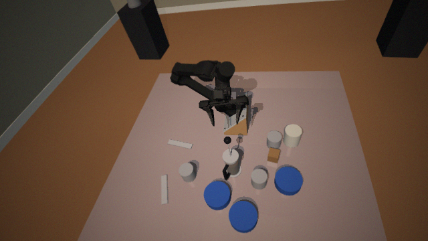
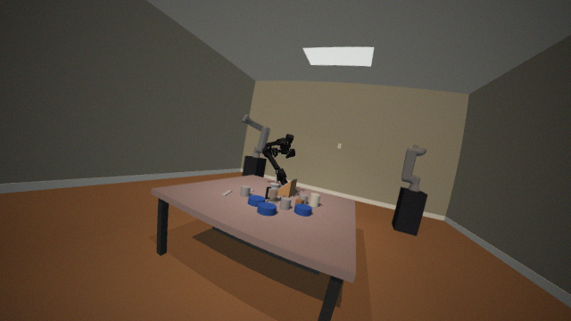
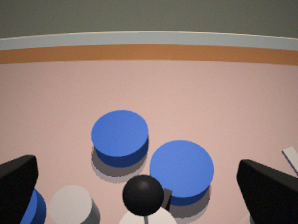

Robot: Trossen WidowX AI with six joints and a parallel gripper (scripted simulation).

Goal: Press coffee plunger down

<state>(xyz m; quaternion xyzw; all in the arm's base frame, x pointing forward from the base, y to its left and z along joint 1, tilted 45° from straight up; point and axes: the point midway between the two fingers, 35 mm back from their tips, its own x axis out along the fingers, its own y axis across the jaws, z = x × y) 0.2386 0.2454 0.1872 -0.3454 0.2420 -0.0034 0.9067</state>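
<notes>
The coffee press is 30 mm ahead of my gripper tip and 210 mm below it. From my gripper tip the other things lie so: white cylinder 200 mm behind, 270 mm to the left, 300 mm below; then brown cube 80 mm behind, 190 mm to the left, 320 mm below.
</notes>
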